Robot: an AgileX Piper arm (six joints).
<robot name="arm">
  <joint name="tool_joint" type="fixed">
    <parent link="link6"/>
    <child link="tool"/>
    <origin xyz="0 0 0" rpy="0 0 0"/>
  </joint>
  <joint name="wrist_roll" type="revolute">
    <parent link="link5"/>
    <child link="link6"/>
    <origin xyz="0 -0.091 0" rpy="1.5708 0 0"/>
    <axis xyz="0 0 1"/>
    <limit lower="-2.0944" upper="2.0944"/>
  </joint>
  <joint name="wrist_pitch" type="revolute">
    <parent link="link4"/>
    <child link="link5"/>
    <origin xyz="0 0 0" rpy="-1.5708 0 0"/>
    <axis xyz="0 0 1"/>
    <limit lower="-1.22" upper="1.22"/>
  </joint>
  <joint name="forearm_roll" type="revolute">
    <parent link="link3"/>
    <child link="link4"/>
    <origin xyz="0.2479 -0.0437 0" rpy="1.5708 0 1.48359"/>
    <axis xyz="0 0 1"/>
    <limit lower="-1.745" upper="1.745"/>
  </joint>
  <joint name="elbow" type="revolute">
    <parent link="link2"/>
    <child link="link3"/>
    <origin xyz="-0.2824 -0.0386 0" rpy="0 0 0"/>
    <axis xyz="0 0 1"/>
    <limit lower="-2.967" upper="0"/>
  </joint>
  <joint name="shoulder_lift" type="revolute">
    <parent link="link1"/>
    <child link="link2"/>
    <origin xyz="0 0 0" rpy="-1.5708 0 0"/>
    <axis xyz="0 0 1"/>
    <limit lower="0" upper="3.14"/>
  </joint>
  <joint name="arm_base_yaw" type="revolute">
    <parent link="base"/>
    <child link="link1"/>
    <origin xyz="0 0 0.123" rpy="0 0 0"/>
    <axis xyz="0 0 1"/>
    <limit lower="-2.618" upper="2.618"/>
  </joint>
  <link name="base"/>
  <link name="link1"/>
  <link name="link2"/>
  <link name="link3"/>
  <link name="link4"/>
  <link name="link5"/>
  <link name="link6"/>
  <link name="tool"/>
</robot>
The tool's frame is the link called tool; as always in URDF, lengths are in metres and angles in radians.
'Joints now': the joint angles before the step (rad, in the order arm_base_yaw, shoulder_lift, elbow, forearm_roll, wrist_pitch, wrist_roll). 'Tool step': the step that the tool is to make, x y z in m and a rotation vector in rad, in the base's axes. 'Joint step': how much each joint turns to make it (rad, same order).
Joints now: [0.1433 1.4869 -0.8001 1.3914 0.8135 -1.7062]
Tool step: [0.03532 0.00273 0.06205 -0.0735 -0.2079 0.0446]
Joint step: [0.0000 0.0195 -0.2756 -0.1678 0.0092 0.0825]
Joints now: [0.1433 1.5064 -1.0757 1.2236 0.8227 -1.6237]
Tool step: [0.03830 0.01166 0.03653 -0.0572 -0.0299 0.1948]
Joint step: [0.0000 0.1559 -0.3421 -0.1647 0.2265 0.0952]
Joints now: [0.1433 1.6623 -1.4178 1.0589 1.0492 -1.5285]
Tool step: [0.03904 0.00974 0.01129 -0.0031 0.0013 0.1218]
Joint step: [0.0000 0.1786 -0.2875 -0.0318 0.1601 0.0382]
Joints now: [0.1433 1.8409 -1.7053 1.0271 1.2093 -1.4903]
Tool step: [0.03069 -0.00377 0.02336 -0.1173 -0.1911 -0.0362]
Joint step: [0.0000 0.0922 -0.2468 -0.1457 -0.0365 0.0041]
